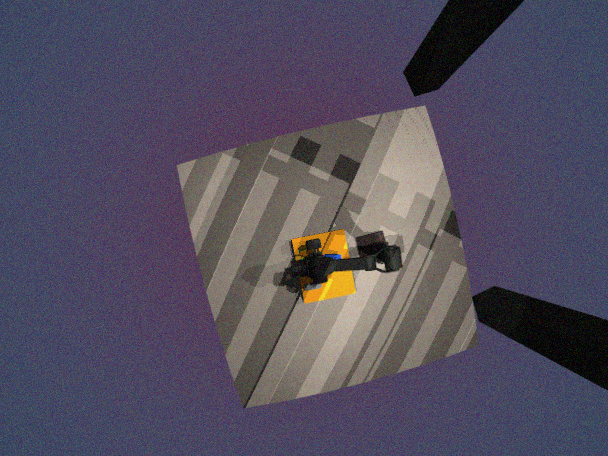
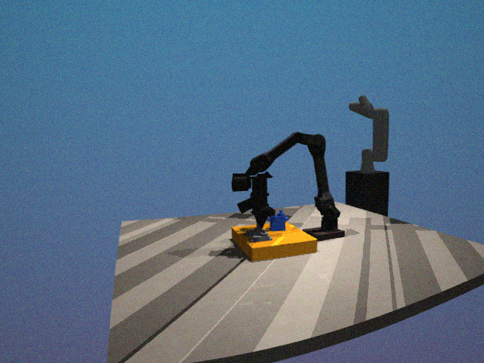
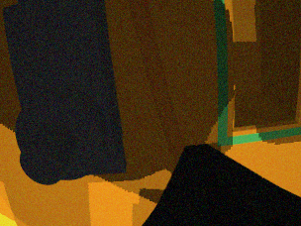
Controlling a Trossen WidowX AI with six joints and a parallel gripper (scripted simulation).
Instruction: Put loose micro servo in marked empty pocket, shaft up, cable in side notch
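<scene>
Now: the orange deck 60 mm behind my gripper tip, 50 mm to the left of it and 30 mm below it.
</scene>
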